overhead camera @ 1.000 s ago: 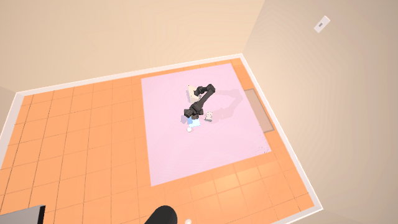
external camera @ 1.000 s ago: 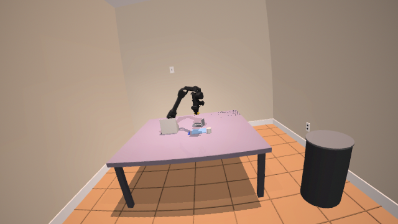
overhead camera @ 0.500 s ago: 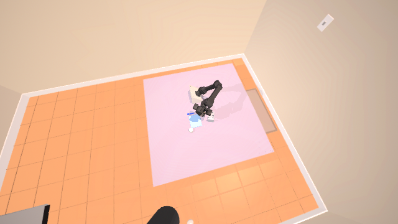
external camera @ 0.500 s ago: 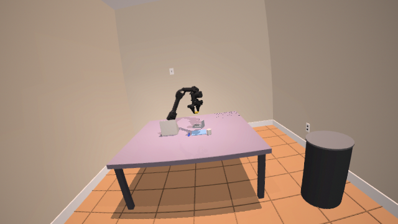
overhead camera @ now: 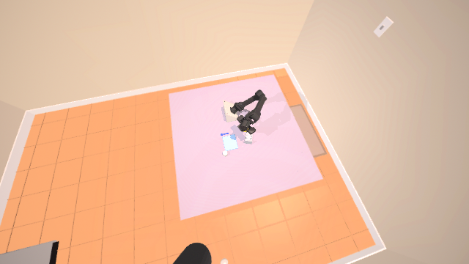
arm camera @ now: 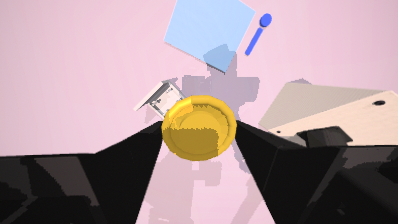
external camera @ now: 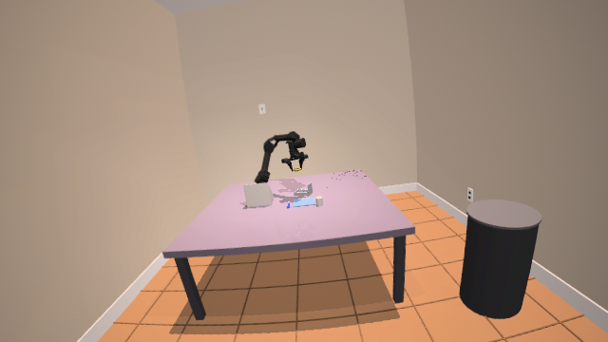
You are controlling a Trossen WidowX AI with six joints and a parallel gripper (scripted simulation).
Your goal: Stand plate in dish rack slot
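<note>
Right now the dish rack is 170 mm below my gripper tip, 60 mm to the left of it and 10 mm ahead of it. Also, from my gripper tip: light blue mat (190 mm below, 130 mm to the right, 50 mm ahead); then blue spoon (190 mm to the right, 190 mm below, 50 mm behind); then yellow plate (10 mm above).
</note>
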